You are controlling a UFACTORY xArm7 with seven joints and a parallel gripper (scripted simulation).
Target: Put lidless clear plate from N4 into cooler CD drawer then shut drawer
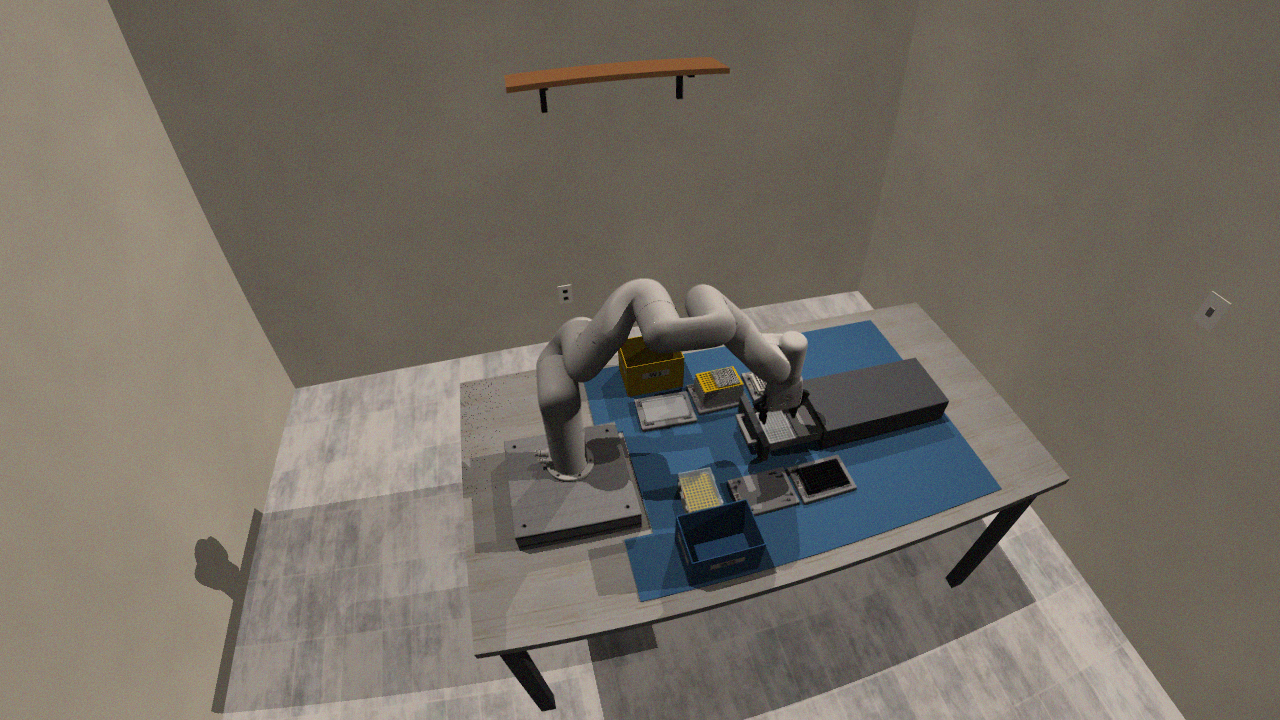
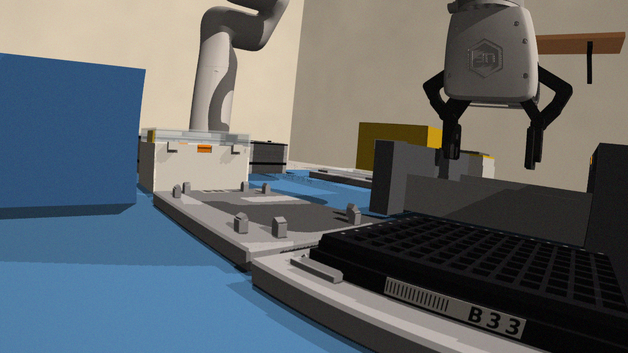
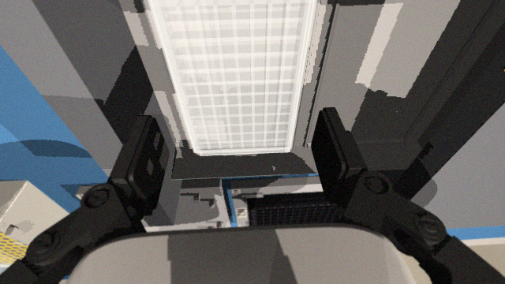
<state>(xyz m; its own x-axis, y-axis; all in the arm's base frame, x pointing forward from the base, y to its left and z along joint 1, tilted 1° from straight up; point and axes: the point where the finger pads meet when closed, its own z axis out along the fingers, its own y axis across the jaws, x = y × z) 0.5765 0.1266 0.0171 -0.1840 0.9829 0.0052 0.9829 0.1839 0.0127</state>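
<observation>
Now: the clear plate 5 cm below my hand. Round my hand: grey work nest: 21 cm to the right, 7 cm behind, 6 cm below; then black plate b33: 18 cm to the right, 10 cm ahead, 5 cm below; then grey drawer: 4 cm below, 3 cm ahead, 1 cm to the left.
</observation>
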